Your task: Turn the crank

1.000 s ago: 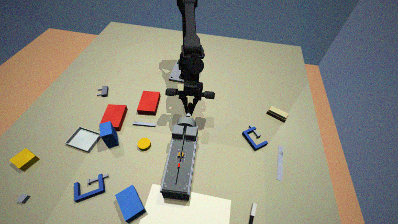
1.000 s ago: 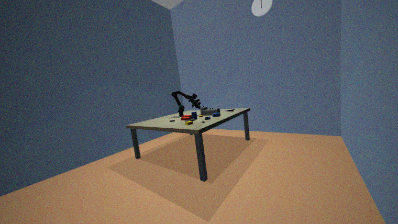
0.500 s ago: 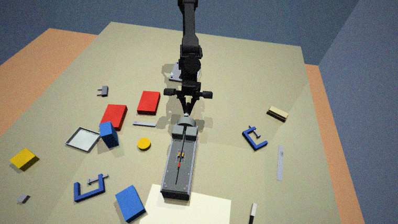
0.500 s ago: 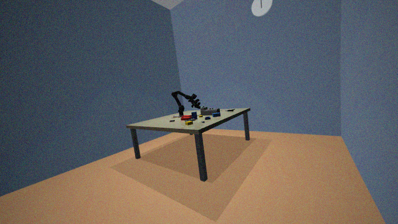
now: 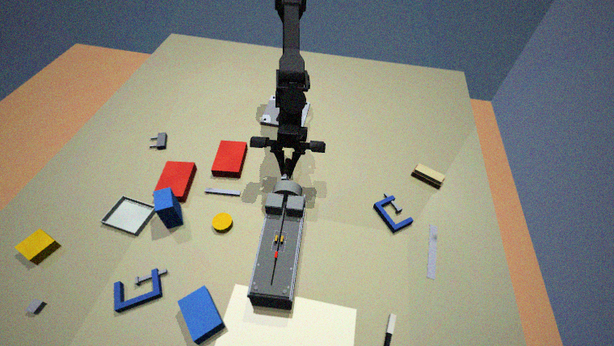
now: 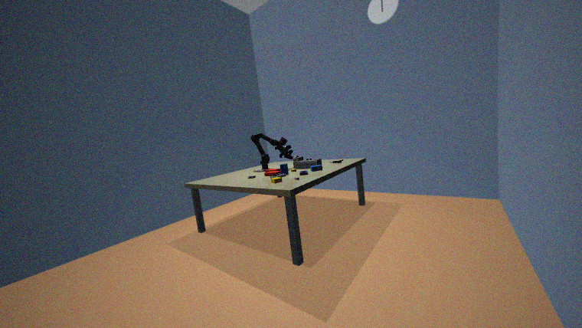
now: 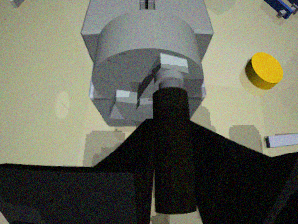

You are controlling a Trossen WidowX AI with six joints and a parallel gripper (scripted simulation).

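Now: gripper tip 20 cm short of the red pointer, 5 cm to the right of it and 1 cm above it. Also, from my gripper tip: grey strip (3 cm ahead, 40 cm to the left, 9 cm below); then grey tray (19 cm ahead, 37 cm to the right, 9 cm below); then dark crank handle (2 cm behind, 2 cm above).
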